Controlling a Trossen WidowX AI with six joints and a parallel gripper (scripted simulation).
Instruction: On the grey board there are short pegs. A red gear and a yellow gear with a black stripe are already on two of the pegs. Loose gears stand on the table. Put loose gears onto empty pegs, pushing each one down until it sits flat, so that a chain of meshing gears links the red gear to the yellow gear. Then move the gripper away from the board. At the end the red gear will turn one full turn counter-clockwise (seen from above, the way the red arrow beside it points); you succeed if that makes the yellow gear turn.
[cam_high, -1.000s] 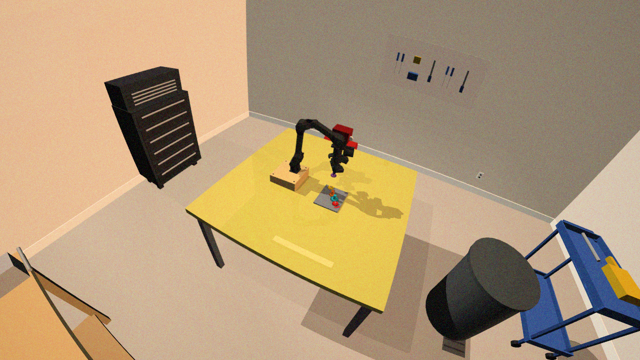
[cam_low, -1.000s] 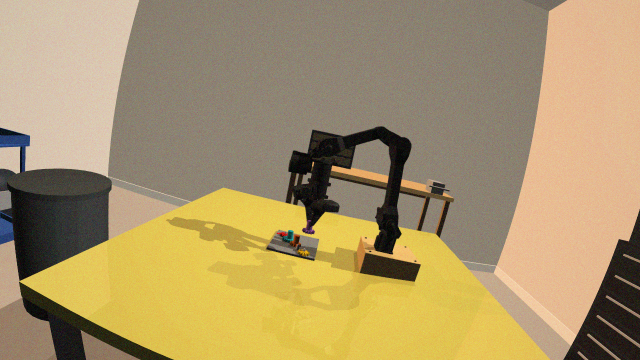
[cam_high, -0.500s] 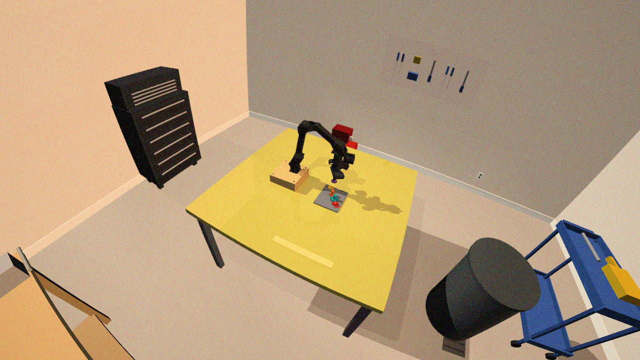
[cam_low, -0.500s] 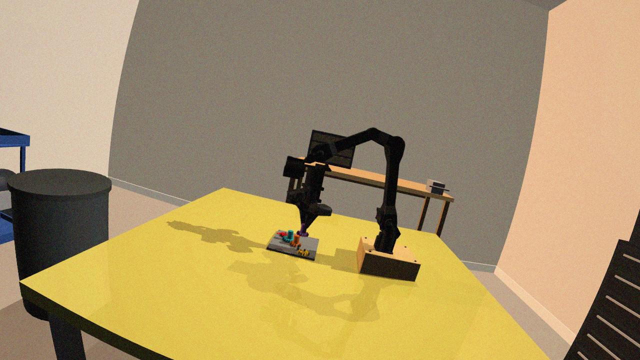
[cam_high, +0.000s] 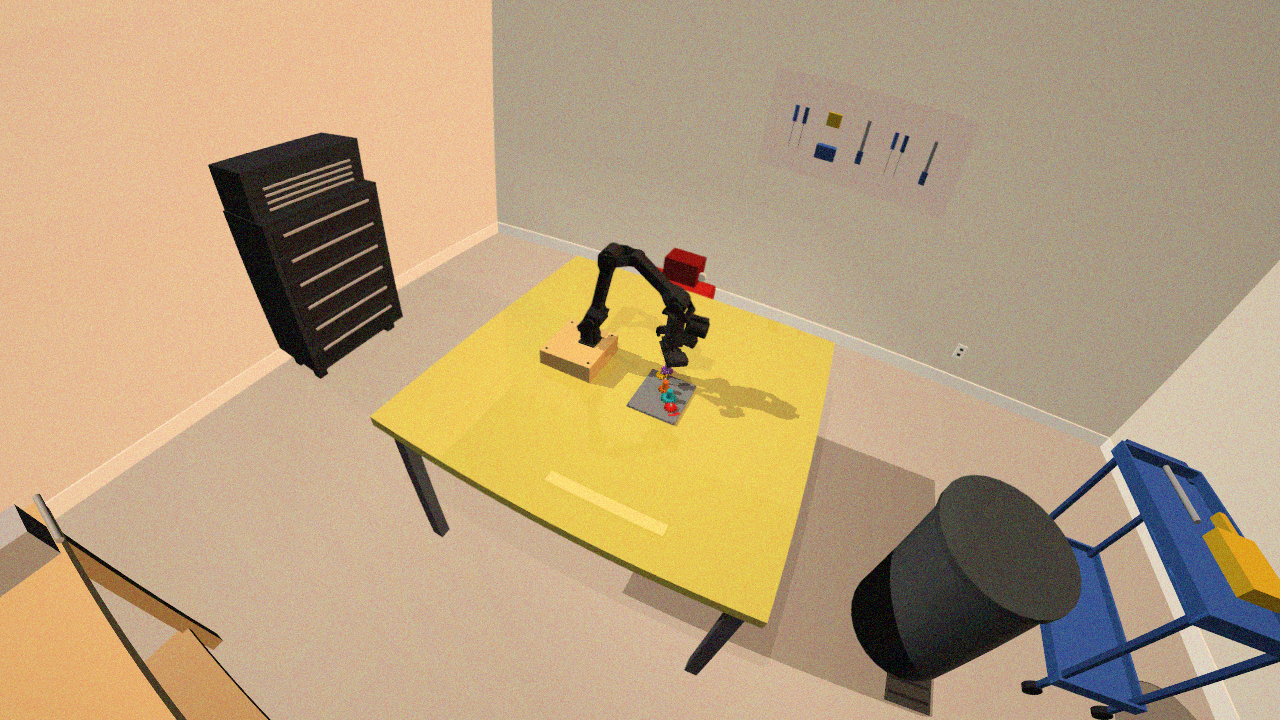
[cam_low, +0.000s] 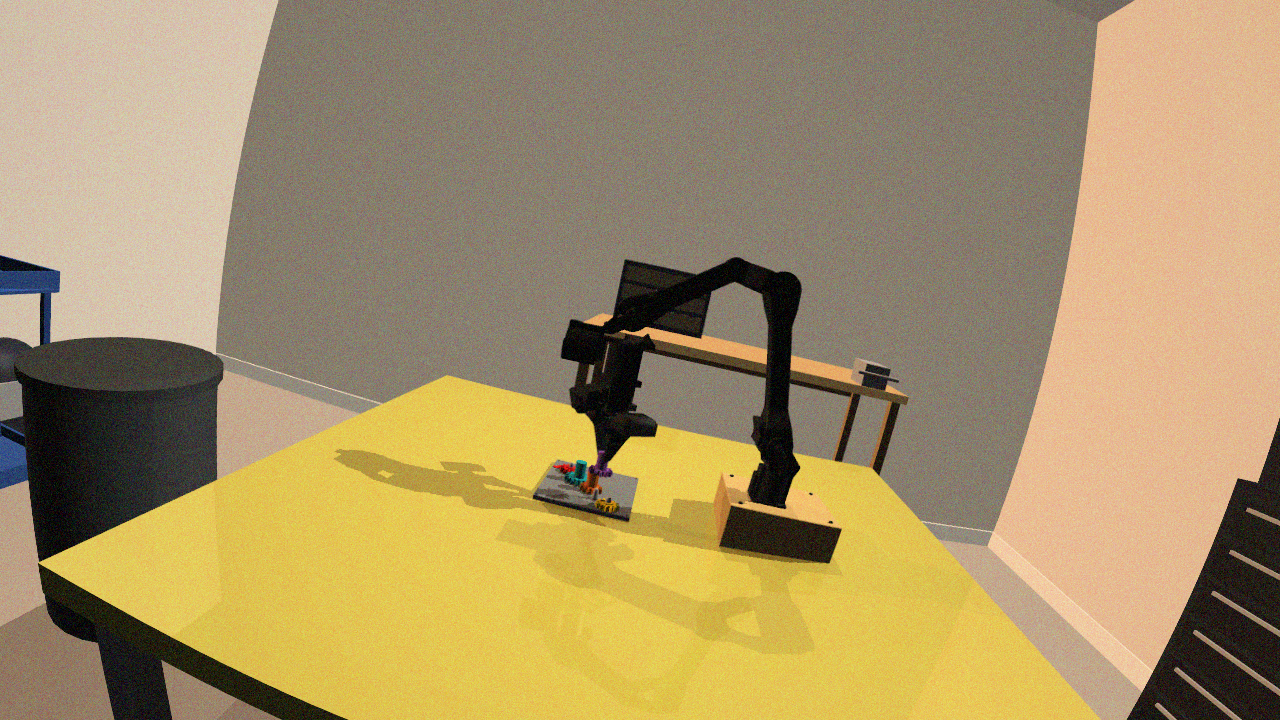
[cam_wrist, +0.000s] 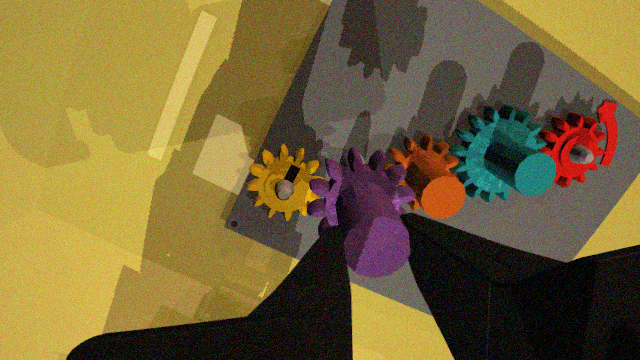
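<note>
My gripper tip is now 1 cm above the purple gear. From my gripper tip the other things lie so: grey board (2 cm ahead, 6 cm to the right, 8 cm below); orange gear (1 cm ahead, 4 cm to the right, 6 cm below); yellow gear (2 cm behind, 3 cm to the left, 7 cm below).
</note>
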